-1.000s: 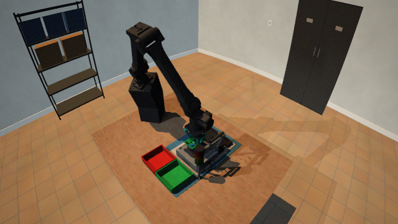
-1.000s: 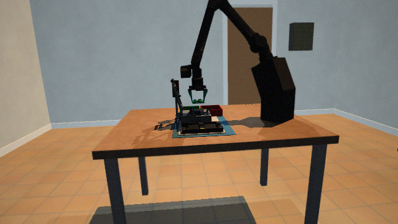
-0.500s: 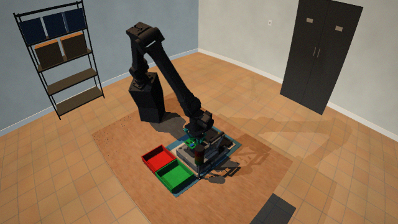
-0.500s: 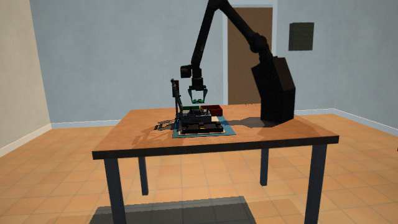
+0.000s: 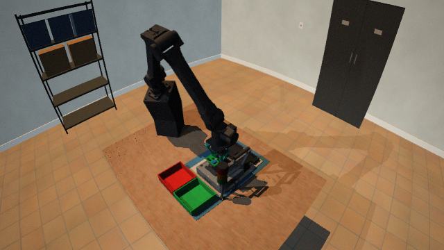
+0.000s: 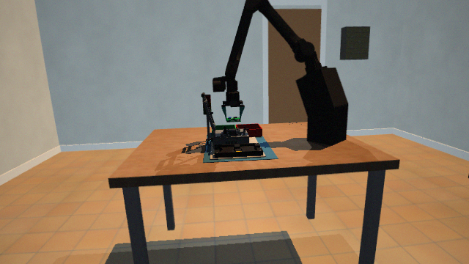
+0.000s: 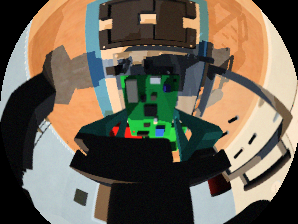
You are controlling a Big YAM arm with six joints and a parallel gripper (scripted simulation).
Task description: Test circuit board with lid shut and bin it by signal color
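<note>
My gripper is now 12 cm short of the tester lid, 3 cm to the left of it and 5 cm below it. The rest, counted from my hand: green bin 21 cm to the right, 12 cm below; then green circuit board right at my hand; then red bin 15 cm behind, 17 cm to the right, 12 cm below.
</note>
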